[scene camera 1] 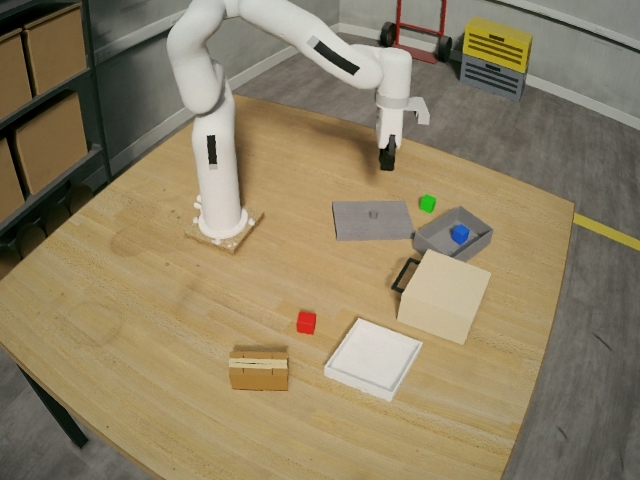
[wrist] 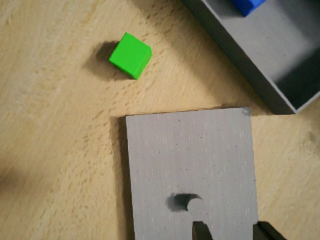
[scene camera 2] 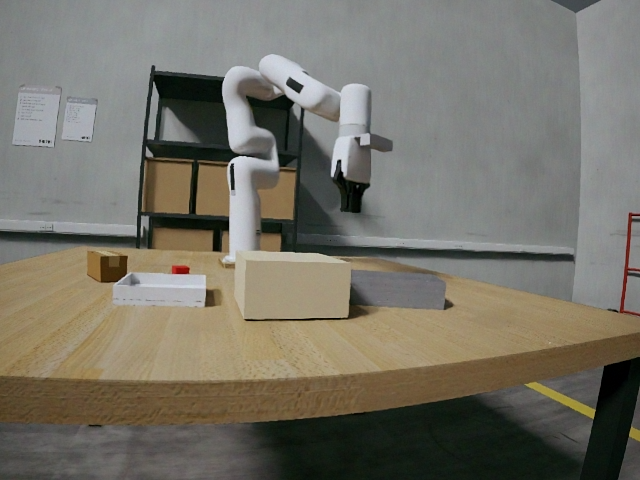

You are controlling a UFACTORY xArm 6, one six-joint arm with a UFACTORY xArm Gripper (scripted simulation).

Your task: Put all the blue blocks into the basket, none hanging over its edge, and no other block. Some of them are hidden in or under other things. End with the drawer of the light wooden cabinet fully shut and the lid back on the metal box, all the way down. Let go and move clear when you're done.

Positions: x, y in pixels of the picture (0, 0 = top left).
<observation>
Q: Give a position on a metal box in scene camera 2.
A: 368, 288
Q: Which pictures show the white basket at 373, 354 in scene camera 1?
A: Scene camera 1 and scene camera 2 only.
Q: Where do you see a cardboard box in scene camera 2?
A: At 103, 266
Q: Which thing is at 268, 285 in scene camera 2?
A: A light wooden cabinet.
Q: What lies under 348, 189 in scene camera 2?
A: My gripper.
</observation>
